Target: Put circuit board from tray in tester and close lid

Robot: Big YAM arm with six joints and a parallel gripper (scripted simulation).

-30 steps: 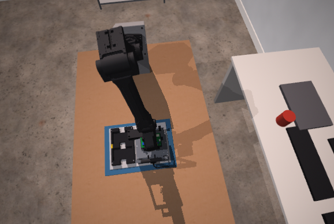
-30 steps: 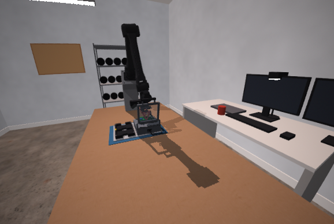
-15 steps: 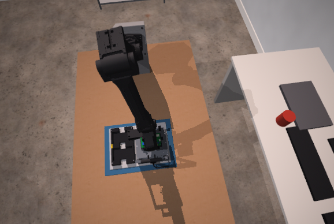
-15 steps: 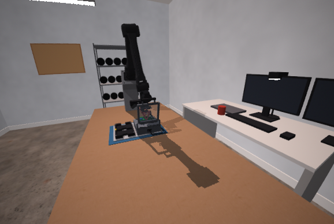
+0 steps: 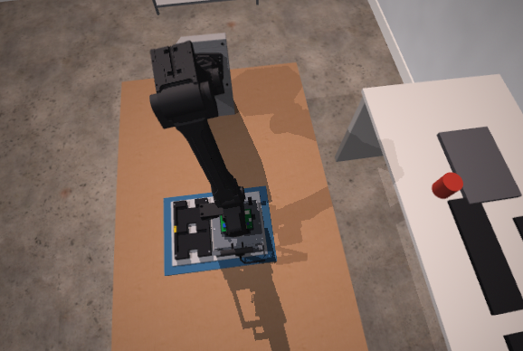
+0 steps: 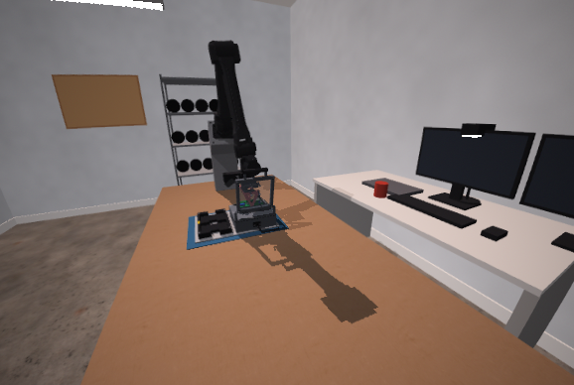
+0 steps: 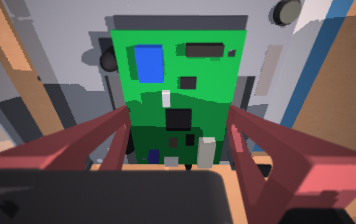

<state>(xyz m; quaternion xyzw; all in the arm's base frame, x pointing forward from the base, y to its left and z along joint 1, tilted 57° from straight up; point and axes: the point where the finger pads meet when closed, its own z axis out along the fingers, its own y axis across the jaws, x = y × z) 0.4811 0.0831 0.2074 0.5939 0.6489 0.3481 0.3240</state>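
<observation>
Right now my hand is right at the green circuit board. Round my hand: clear lid 120 mm ahead, 20 mm to the left, 90 mm above.
</observation>
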